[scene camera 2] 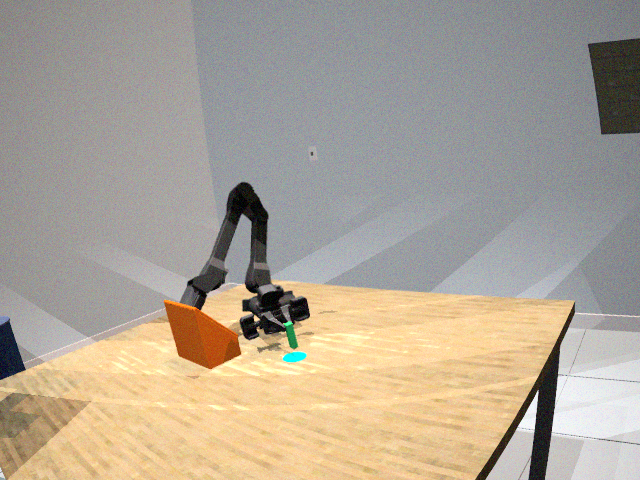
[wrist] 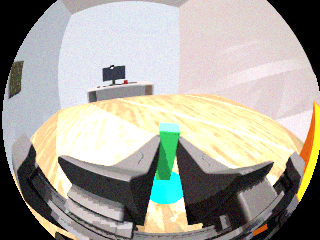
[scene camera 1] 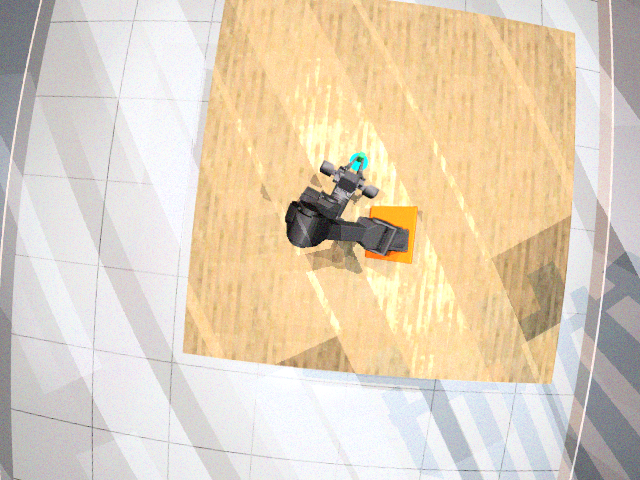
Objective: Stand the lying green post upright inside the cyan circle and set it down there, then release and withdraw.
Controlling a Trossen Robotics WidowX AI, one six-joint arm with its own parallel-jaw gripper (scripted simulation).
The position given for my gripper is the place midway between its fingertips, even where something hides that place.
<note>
My gripper (scene camera 2: 289, 328) carries a green post (wrist: 169, 132). Also in view: a cyan circle (wrist: 163, 192).
My gripper shows as well in the wrist view (wrist: 168, 139) and in scene camera 1 (scene camera 1: 361, 155).
</note>
